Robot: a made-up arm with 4 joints.
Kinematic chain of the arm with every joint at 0, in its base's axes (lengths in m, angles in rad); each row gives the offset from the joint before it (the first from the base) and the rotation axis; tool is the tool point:
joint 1: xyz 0 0 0.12 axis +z
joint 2: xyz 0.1 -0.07 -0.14 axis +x
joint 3: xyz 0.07 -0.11 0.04 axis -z
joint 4: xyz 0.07 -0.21 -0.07 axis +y
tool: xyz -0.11 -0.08 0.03
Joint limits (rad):
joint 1: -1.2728..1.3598
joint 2: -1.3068..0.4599
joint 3: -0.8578..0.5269
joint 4: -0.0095..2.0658
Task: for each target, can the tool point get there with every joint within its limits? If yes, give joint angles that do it. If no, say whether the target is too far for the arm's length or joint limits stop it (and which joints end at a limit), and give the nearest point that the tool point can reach.
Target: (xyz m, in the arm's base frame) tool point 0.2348 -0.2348 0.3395
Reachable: yes | joints -0.0100 -1.0831 -0.3353 0.2364
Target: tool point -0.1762 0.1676 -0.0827
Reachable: no: joint limits stop it (at a limit: joint 1, joint 2, joint 3, joint 4) | nearest point -0.3612 -0.0998 -0.1720 | short by 0.337 m
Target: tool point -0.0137 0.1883 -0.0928
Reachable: no: joint limits stop it (at a limit: joint 1, joint 2, joint 3) | nearest point 0.1612 0.4565 0.1839 | short by 0.423 m
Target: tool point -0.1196 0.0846 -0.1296
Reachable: no: joint limits stop it (at a limit: joint 1, joint 2, joint 3, joint 4) | nearest point -0.3612 -0.0998 -0.1720 | short by 0.307 m
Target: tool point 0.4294 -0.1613 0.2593
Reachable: yes | joints 0.5284 -0.5700 -0.0807 1.5385
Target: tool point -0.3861 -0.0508 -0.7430
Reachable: no: too far | nearest point -0.3742 -0.1609 -0.1871 | short by 0.567 m
